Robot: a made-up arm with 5 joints.
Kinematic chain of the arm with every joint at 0, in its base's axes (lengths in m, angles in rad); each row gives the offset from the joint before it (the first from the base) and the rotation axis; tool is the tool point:
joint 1: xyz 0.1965 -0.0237 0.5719 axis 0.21 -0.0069 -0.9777
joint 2: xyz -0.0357 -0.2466 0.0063 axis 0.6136 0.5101 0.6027
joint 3: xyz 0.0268 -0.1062 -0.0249 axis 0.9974 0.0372 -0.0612
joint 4: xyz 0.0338 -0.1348 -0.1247 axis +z
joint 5: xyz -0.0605 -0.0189 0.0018 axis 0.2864 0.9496 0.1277
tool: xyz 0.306 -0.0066 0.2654
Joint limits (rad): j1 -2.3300..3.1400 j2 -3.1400..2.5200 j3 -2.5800..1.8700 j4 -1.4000..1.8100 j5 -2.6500..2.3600
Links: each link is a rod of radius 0.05 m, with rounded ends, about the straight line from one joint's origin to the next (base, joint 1, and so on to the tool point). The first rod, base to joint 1, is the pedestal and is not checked.
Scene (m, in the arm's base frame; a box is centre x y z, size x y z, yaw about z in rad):
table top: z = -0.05
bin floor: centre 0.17 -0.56 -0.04 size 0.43 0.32 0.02 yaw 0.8
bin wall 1: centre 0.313 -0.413 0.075 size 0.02 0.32 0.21 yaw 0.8
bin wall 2: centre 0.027 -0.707 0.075 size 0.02 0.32 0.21 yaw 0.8
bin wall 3: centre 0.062 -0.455 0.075 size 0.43 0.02 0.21 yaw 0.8
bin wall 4: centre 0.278 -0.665 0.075 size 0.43 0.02 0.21 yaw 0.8
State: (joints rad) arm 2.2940 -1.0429 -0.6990 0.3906 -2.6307
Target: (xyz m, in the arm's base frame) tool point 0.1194 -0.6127 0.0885
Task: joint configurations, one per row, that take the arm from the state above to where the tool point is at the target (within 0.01 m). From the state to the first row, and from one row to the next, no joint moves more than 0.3 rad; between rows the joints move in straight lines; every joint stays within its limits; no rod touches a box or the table.
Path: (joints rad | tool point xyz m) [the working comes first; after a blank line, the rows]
Joints at the target: -0.0548 -0.9053 1.2151 1.5260 -2.6500
Straight joint move there: touches bin wall 2, bin wall 3.

1: 2.0025 -1.0172 -0.5194 0.4254 -2.5824 | 0.0821 0.5852 0.4448
2: 1.7110 -0.9915 -0.3398 0.4601 -2.5342 | -0.0788 0.5154 0.4009
3: 1.4195 -0.9659 -0.1601 0.4949 -2.4859 | -0.2148 0.4021 0.3653
4: 1.1279 -0.9402 0.0195 0.5296 -2.4376 | -0.3150 0.2528 0.3386
5: 0.8364 -0.9145 0.1991 0.5644 -2.3894 | -0.3698 0.0781 0.3216
6: 0.5449 -0.8888 0.3787 0.5992 -2.3411 | -0.3715 -0.1079 0.3144
7: 0.2534 -0.8632 0.5583 0.6339 -2.2928 | -0.3169 -0.2879 0.3165
8: -0.0381 -0.8375 0.7379 0.6687 -2.2446 | -0.2090 -0.4432 0.3265
9: -0.3296 -0.8118 0.9176 0.7035 -2.1963 | -0.0580 -0.5558 0.3418
10: -0.6211 -0.7861 1.0972 0.7382 -2.1480 | 0.1194 -0.6127 0.3592
11: -0.4323 -0.8259 1.1365 1.0008 -2.3154 | 0.0984 -0.6171 0.2402
12: -0.2435 -0.8656 1.1758 1.2634 -2.4827 | 0.1017 -0.6144 0.1477
13: -0.0548 -0.9053 1.2151 1.5260 -2.6500 | 0.1194 -0.6127 0.0885

